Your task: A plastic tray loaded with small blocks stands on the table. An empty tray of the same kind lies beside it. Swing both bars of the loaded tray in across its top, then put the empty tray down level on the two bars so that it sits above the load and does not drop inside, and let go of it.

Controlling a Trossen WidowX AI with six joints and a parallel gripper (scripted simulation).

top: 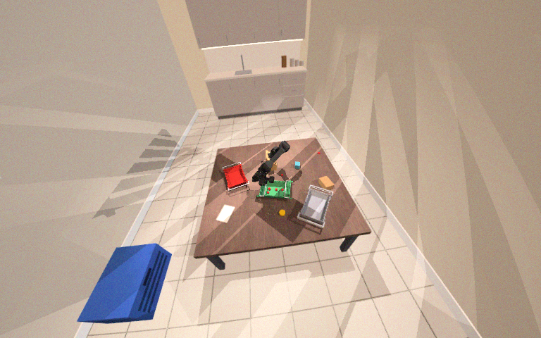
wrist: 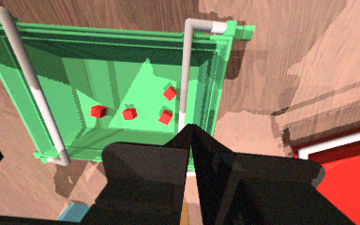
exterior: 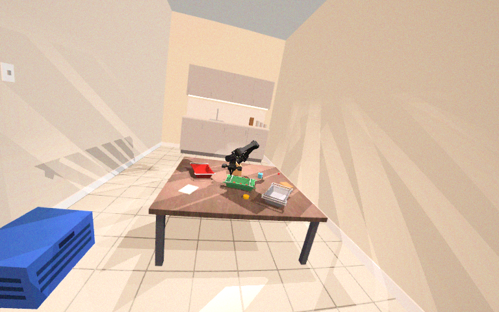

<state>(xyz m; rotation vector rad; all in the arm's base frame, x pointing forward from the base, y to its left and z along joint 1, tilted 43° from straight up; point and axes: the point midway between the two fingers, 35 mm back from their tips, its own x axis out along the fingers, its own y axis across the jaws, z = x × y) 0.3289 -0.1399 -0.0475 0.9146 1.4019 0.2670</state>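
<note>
The red tray lies 25 cm to the right of my gripper tip, 24 cm behind it and 4 cm below it. From my gripper tip the other things lie so: white sheet (37 cm to the right, 14 cm ahead, 9 cm below); small red block (21 cm to the left, 16 cm behind, 8 cm below); yellow disc (26 cm ahead, 9 cm to the left, 8 cm below).
</note>
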